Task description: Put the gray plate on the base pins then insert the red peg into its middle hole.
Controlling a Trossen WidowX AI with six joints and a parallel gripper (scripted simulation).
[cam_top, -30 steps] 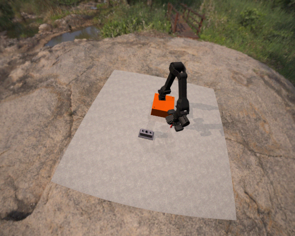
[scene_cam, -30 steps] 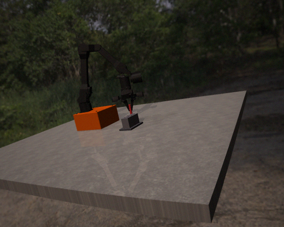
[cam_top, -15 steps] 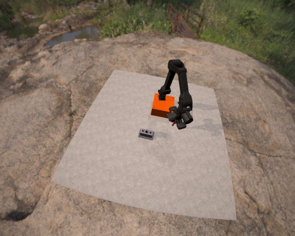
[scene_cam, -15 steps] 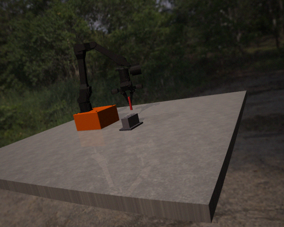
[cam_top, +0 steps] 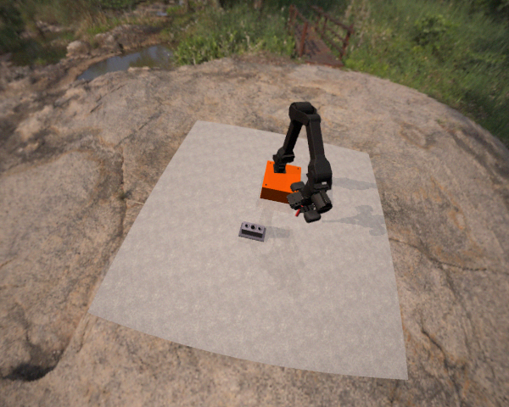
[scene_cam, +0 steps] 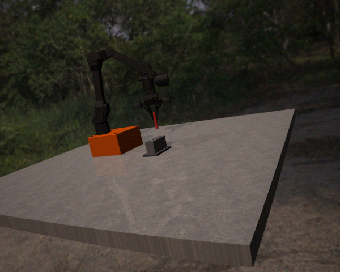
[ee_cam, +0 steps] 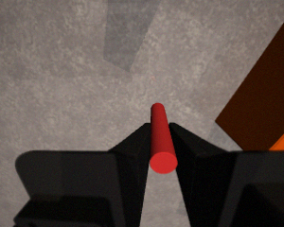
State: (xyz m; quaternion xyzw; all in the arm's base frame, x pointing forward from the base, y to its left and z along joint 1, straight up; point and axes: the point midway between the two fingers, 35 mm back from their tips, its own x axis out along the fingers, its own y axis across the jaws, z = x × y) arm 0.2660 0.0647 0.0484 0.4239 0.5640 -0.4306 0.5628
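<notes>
My gripper tip is 60 mm short of the gray plate, 210 mm to the left of it and 70 mm above it. Round my gripper tip: base: 60 mm ahead, 200 mm to the right, 100 mm below; then red peg: right at my gripper tip.
</notes>
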